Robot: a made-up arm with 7 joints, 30 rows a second.
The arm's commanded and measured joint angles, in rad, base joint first. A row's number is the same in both.
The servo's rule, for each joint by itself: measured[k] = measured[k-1] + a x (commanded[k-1-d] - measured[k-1]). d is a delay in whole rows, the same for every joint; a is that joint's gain. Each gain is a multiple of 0.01, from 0.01 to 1. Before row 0 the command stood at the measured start. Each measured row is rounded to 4 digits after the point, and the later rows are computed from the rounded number. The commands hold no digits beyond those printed.
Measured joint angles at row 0: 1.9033 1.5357 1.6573 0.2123 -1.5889 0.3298 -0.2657
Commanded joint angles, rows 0 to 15: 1.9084 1.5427 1.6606 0.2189 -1.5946 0.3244 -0.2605; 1.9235 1.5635 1.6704 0.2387 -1.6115 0.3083 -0.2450; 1.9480 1.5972 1.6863 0.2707 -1.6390 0.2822 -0.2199; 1.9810 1.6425 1.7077 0.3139 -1.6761 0.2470 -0.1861; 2.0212 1.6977 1.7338 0.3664 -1.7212 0.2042 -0.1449; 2.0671 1.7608 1.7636 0.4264 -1.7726 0.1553 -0.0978; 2.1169 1.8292 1.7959 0.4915 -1.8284 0.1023 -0.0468; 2.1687 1.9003 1.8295 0.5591 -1.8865 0.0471 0.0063; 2.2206 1.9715 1.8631 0.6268 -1.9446 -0.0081 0.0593; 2.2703 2.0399 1.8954 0.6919 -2.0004 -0.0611 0.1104; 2.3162 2.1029 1.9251 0.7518 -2.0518 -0.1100 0.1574; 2.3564 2.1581 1.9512 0.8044 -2.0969 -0.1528 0.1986; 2.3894 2.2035 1.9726 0.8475 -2.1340 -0.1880 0.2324; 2.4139 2.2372 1.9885 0.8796 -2.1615 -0.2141 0.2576; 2.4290 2.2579 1.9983 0.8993 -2.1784 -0.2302 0.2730; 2.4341 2.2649 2.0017 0.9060 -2.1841 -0.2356 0.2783
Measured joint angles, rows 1 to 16: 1.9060 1.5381 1.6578 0.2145 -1.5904 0.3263 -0.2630; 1.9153 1.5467 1.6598 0.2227 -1.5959 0.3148 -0.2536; 1.9326 1.5639 1.6640 0.2390 -1.6071 0.2939 -0.2361; 1.9583 1.5906 1.6710 0.2645 -1.6250 0.2639 -0.2101; 1.9916 1.6270 1.6810 0.2991 -1.6500 0.2257 -0.1762; 2.0316 1.6725 1.6942 0.3424 -1.6819 0.1806 -0.1354; 2.0768 1.7258 1.7105 0.3931 -1.7200 0.1305 -0.0893; 2.1255 1.7851 1.7295 0.4495 -1.7633 0.0771 -0.0396; 2.1759 1.8485 1.7509 0.5098 -1.8104 0.0226 0.0118; 2.2259 1.9136 1.7740 0.5717 -1.8598 -0.0310 0.0631; 2.2738 1.9780 1.7982 0.6329 -1.9097 -0.0816 0.1121; 2.3176 2.0392 1.8227 0.6912 -1.9584 -0.1272 0.1571; 2.3557 2.0951 1.8467 0.7443 -2.0041 -0.1661 0.1963; 2.3865 2.1434 1.8694 0.7903 -2.0450 -0.1968 0.2282; 2.4090 2.1823 1.8900 0.8274 -2.0797 -0.2182 0.2515; 2.4223 2.2104 1.9079 0.8541 -2.1068 -0.2293 0.2654
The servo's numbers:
d 0
a 0.53 0.34 0.16 0.34 0.26 0.64 0.52

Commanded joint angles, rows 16 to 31: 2.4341 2.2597 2.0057 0.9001 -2.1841 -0.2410 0.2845; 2.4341 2.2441 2.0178 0.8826 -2.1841 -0.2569 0.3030; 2.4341 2.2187 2.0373 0.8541 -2.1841 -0.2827 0.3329; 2.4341 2.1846 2.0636 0.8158 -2.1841 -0.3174 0.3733; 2.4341 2.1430 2.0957 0.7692 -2.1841 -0.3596 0.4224; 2.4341 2.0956 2.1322 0.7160 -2.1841 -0.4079 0.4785; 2.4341 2.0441 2.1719 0.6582 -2.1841 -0.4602 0.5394; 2.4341 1.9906 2.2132 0.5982 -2.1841 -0.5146 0.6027; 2.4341 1.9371 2.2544 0.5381 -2.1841 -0.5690 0.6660; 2.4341 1.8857 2.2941 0.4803 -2.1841 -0.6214 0.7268; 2.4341 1.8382 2.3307 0.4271 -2.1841 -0.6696 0.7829; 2.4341 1.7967 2.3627 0.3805 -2.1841 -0.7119 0.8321; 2.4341 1.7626 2.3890 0.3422 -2.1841 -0.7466 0.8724; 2.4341 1.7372 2.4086 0.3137 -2.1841 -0.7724 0.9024; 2.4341 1.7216 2.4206 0.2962 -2.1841 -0.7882 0.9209; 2.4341 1.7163 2.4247 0.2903 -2.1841 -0.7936 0.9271
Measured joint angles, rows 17 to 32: 2.4286 2.2272 1.9235 0.8697 -2.1269 -0.2368 0.2753; 2.4315 2.2329 1.9386 0.8741 -2.1418 -0.2497 0.2897; 2.4329 2.2281 1.9544 0.8673 -2.1528 -0.2708 0.3122; 2.4335 2.2133 1.9719 0.8498 -2.1609 -0.3006 0.3440; 2.4338 2.1894 1.9917 0.8224 -2.1669 -0.3384 0.3848; 2.4340 2.1575 2.0142 0.7862 -2.1714 -0.3829 0.4335; 2.4341 2.1189 2.0394 0.7427 -2.1747 -0.4324 0.4886; 2.4341 2.0753 2.0672 0.6936 -2.1771 -0.4850 0.5479; 2.4341 2.0283 2.0972 0.6407 -2.1789 -0.5388 0.6093; 2.4341 1.9798 2.1287 0.5862 -2.1803 -0.5917 0.6704; 2.4341 1.9317 2.1610 0.5321 -2.1813 -0.6416 0.7289; 2.4341 1.8858 2.1933 0.4806 -2.1820 -0.6866 0.7826; 2.4341 1.8439 2.2246 0.4335 -2.1825 -0.7250 0.8293; 2.4341 1.8076 2.2540 0.3928 -2.1829 -0.7553 0.8673; 2.4341 1.7784 2.2807 0.3600 -2.1832 -0.7764 0.8952; 2.4341 1.7573 2.3037 0.3363 -2.1834 -0.7874 0.9118
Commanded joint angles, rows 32 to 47: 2.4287 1.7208 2.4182 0.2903 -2.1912 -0.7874 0.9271; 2.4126 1.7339 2.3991 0.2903 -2.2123 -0.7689 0.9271; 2.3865 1.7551 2.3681 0.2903 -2.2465 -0.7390 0.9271; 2.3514 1.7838 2.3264 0.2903 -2.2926 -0.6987 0.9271; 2.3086 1.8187 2.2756 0.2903 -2.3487 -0.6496 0.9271; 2.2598 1.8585 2.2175 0.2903 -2.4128 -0.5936 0.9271; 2.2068 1.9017 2.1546 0.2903 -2.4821 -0.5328 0.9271; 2.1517 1.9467 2.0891 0.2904 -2.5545 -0.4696 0.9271; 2.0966 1.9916 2.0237 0.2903 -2.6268 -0.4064 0.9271; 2.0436 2.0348 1.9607 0.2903 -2.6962 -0.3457 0.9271; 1.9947 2.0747 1.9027 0.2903 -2.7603 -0.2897 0.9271; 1.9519 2.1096 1.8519 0.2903 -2.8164 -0.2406 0.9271; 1.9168 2.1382 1.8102 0.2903 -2.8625 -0.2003 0.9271; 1.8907 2.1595 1.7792 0.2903 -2.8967 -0.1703 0.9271; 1.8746 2.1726 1.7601 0.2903 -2.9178 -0.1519 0.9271; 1.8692 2.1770 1.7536 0.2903 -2.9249 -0.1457 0.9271
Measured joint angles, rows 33 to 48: 2.4312 1.7449 2.3220 0.3207 -2.1854 -0.7874 0.9198; 2.4213 1.7412 2.3343 0.3104 -2.1924 -0.7756 0.9236; 2.4029 1.7459 2.3397 0.3036 -2.2065 -0.7522 0.9254; 2.3756 1.7588 2.3376 0.2991 -2.2289 -0.7180 0.9263; 2.3401 1.7792 2.3277 0.2961 -2.2600 -0.6742 0.9267; 2.2975 1.8062 2.3101 0.2941 -2.2997 -0.6226 0.9269; 2.2494 1.8387 2.2852 0.2928 -2.3471 -0.5651 0.9270; 2.1976 1.8754 2.2538 0.2920 -2.4010 -0.5040 0.9271; 2.1441 1.9149 2.2170 0.2914 -2.4597 -0.4415 0.9271; 2.0908 1.9557 2.1760 0.2910 -2.5212 -0.3802 0.9271; 2.0399 1.9962 2.1323 0.2908 -2.5834 -0.3223 0.9271; 1.9933 2.0348 2.0874 0.2906 -2.6440 -0.2700 0.9271; 1.9528 2.0700 2.0430 0.2905 -2.7008 -0.2254 0.9271; 1.9199 2.1004 2.0008 0.2904 -2.7517 -0.1901 0.9271; 1.8959 2.1249 1.9623 0.2904 -2.7949 -0.1657 0.9271; 1.8817 2.1426 1.9289 0.2904 -2.8287 -0.1529 0.9271
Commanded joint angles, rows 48 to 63: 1.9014 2.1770 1.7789 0.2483 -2.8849 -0.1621 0.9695; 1.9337 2.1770 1.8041 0.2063 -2.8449 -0.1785 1.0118; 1.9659 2.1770 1.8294 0.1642 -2.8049 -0.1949 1.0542; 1.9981 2.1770 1.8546 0.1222 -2.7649 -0.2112 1.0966; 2.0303 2.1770 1.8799 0.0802 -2.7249 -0.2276 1.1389; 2.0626 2.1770 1.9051 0.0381 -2.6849 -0.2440 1.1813; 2.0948 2.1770 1.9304 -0.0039 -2.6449 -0.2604 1.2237; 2.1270 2.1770 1.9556 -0.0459 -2.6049 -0.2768 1.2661; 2.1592 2.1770 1.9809 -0.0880 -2.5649 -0.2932 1.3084; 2.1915 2.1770 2.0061 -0.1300 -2.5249 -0.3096 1.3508; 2.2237 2.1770 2.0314 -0.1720 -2.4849 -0.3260 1.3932; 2.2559 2.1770 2.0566 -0.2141 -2.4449 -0.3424 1.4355; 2.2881 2.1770 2.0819 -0.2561 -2.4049 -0.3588 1.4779; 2.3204 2.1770 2.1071 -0.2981 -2.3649 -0.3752 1.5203; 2.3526 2.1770 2.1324 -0.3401 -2.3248 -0.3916 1.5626; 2.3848 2.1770 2.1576 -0.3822 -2.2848 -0.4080 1.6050
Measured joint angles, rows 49 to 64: 1.8921 2.1543 1.9049 0.2761 -2.8433 -0.1588 0.9491; 1.9141 2.1620 1.8888 0.2524 -2.8437 -0.1714 0.9817; 1.9416 2.1671 1.8793 0.2224 -2.8336 -0.1864 1.0194; 1.9715 2.1705 1.8753 0.1883 -2.8157 -0.2023 1.0595; 2.0027 2.1727 1.8760 0.1515 -2.7921 -0.2185 1.1008; 2.0344 2.1742 1.8807 0.1129 -2.7642 -0.2348 1.1427; 2.0664 2.1752 1.8887 0.0732 -2.7332 -0.2512 1.1848; 2.0985 2.1758 1.8994 0.0327 -2.6998 -0.2676 1.2271; 2.1307 2.1762 1.9124 -0.0083 -2.6647 -0.2840 1.2694; 2.1629 2.1765 1.9274 -0.0497 -2.6284 -0.3004 1.3117; 2.1951 2.1767 1.9440 -0.0913 -2.5911 -0.3168 1.3541; 2.2273 2.1768 1.9620 -0.1331 -2.5531 -0.3332 1.3964; 2.2595 2.1769 1.9812 -0.1749 -2.5146 -0.3496 1.4388; 2.2918 2.1769 2.0013 -0.2168 -2.4757 -0.3660 1.4812; 2.3240 2.1769 2.0223 -0.2587 -2.4365 -0.3824 1.5235; 2.3562 2.1769 2.0439 -0.3007 -2.3971 -0.3988 1.5659
